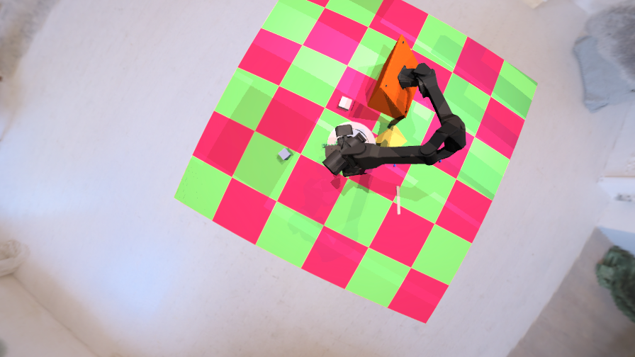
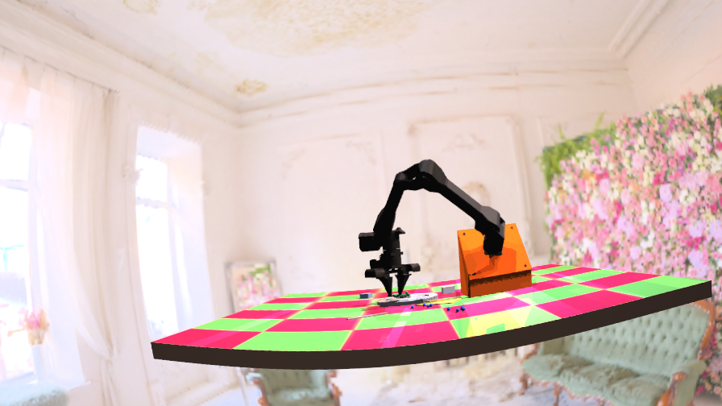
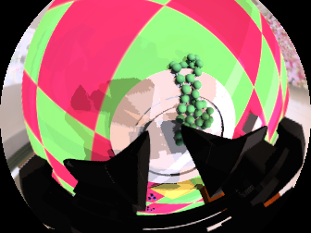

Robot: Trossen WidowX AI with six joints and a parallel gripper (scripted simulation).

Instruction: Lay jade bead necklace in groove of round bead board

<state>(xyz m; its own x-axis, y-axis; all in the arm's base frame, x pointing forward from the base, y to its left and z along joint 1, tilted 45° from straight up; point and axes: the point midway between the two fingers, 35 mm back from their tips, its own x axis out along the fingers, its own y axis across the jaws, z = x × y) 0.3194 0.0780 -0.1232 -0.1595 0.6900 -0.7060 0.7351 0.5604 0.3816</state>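
Right now my gripper tip is 40 mm past the round bead board, 10 mm to the right of it and 10 mm above it. Also, from my gripper tip: pale blue cube (130 mm ahead, 200 mm to the right, 10 mm below); then white cube (180 mm behind, 110 mm to the right, 10 mm below); then yellow patch (150 mm behind, 130 mm to the left, 20 mm below).
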